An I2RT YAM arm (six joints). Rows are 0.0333 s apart.
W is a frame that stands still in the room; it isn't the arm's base.
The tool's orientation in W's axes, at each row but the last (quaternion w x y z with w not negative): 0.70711 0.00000 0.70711 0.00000; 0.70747 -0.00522 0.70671 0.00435; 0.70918 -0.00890 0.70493 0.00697; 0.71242 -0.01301 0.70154 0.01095; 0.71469 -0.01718 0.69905 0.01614; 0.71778 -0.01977 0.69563 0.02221; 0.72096 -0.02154 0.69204 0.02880; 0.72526 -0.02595 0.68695 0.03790; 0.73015 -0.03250 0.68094 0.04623; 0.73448 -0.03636 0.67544 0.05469; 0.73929 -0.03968 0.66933 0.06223; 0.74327 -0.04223 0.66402 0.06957
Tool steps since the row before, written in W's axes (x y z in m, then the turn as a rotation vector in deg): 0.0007 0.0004 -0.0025 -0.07 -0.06 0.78; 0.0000 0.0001 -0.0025 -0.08 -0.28 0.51; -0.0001 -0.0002 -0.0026 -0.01 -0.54 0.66; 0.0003 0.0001 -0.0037 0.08 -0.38 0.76; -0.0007 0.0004 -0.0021 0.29 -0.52 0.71; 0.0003 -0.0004 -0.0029 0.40 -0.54 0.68; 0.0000 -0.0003 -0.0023 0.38 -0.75 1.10; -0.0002 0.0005 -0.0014 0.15 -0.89 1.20; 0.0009 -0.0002 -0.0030 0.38 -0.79 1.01; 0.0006 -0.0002 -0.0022 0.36 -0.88 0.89; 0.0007 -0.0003 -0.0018 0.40 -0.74 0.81; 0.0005 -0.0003 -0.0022 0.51 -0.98 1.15
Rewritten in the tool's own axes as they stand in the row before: 0.0025 0.0004 0.0007 -0.78 -0.06 -0.07; 0.0025 0.0001 0.0000 -0.51 -0.28 -0.08; 0.0026 -0.0002 -0.0001 -0.66 -0.54 -0.02; 0.0037 0.0001 0.0002 -0.76 -0.38 0.08; 0.0021 0.0004 -0.0007 -0.70 -0.53 0.28; 0.0029 -0.0004 0.0002 -0.67 -0.56 0.39; 0.0023 -0.0003 -0.0001 -1.09 -0.77 0.37; 0.0014 0.0005 -0.0002 -1.21 -0.88 0.14; 0.0030 -0.0003 0.0007 -1.00 -0.81 0.36; 0.0022 -0.0003 0.0004 -0.88 -0.90 0.32; 0.0018 -0.0004 0.0005 -0.80 -0.77 0.37; 0.0022 -0.0004 0.0002 -1.13 -1.01 0.48
